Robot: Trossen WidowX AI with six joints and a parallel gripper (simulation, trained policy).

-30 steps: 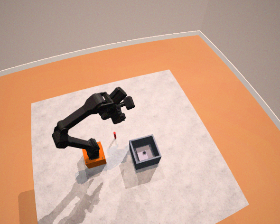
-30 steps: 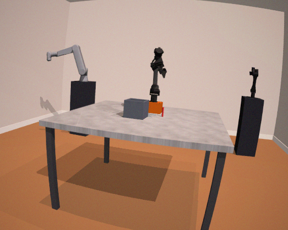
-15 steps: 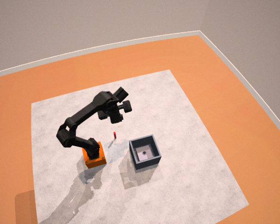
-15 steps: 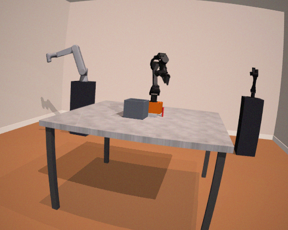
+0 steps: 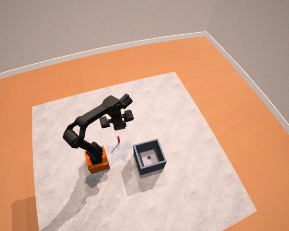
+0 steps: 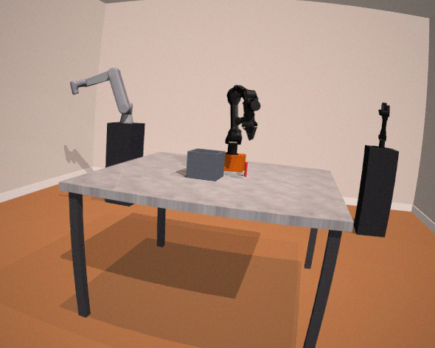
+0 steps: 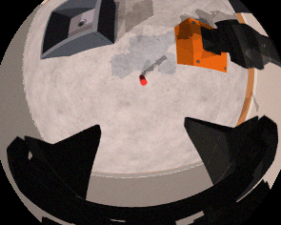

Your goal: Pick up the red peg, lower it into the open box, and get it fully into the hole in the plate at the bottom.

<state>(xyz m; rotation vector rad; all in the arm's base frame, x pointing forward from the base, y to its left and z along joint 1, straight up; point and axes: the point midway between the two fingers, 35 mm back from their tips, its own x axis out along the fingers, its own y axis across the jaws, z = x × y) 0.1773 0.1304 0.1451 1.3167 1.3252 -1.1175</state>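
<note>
My gripper tip is 170 mm above the red peg, 20 mm to the left of it and 10 mm past it. The rest, counted from my gripper tip: plate (210 mm to the right, 160 mm below, 140 mm ahead).
</note>
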